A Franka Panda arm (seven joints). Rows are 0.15 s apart.
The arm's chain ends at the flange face. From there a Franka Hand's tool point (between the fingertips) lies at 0.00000 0.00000 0.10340 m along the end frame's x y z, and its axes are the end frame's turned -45 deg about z.
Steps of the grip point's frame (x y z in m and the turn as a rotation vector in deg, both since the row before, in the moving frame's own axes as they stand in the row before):
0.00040, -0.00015, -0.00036, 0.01, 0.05, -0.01
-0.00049, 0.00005, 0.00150, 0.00, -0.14, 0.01
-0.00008, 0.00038, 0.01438, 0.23, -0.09, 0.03
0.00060, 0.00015, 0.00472, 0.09, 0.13, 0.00
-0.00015, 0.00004, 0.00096, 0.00, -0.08, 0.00
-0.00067, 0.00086, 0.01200, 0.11, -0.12, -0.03
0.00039, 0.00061, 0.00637, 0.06, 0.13, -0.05
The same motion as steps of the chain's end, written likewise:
0.00013, -0.00031, -0.00036, 0.04, 0.03, -0.01
-0.00013, 0.00020, 0.00150, -0.10, -0.10, 0.01
0.00062, 0.00050, 0.01438, 0.10, -0.23, 0.03
0.00048, -0.00004, 0.00472, 0.16, 0.03, 0.00
0.00002, 0.00003, 0.00096, -0.06, -0.06, 0.00
0.00043, 0.00107, 0.01200, -0.01, -0.16, -0.03
0.00062, 0.00040, 0.00637, 0.13, 0.05, -0.05

